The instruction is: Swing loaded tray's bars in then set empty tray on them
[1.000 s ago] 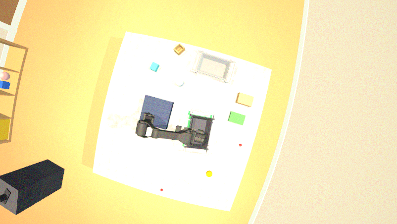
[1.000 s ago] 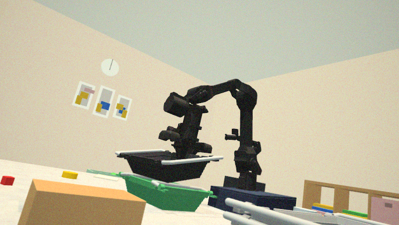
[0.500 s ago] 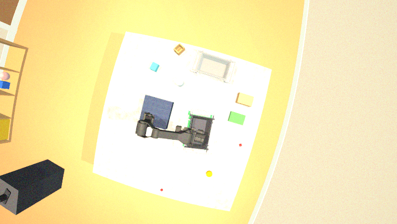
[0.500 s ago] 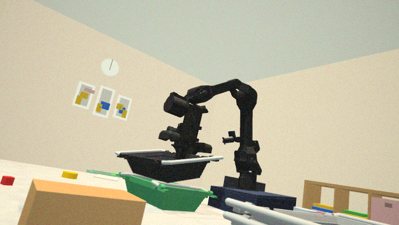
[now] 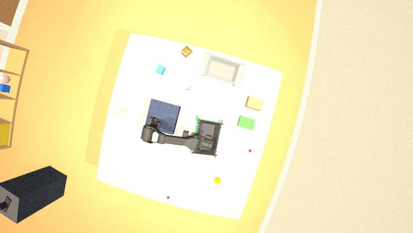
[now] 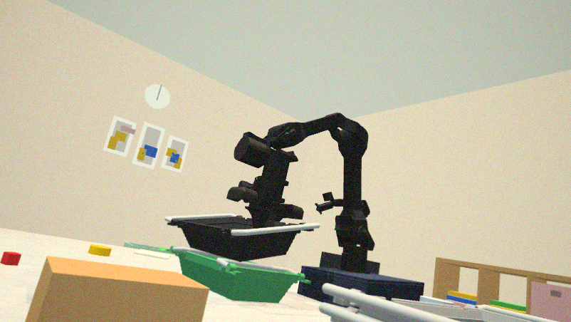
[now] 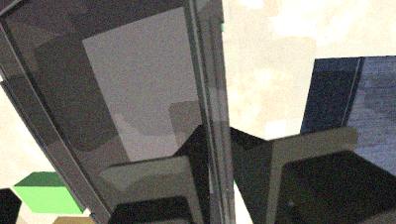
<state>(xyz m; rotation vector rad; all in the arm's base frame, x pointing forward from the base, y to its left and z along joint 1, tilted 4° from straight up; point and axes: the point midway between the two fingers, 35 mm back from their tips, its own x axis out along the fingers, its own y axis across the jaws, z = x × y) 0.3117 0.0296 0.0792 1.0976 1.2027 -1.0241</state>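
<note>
Now: the black tray 7 cm ahead of my gripper tip, 1 cm to the left of it and 2 cm above it. Also, from my gripper tip: green block: 31 cm ahead, 21 cm to the left, 9 cm below; red bit: 42 cm ahead, 2 cm to the left, 10 cm below; yellow disc: 27 cm ahead, 30 cm to the right, 10 cm below.
</note>
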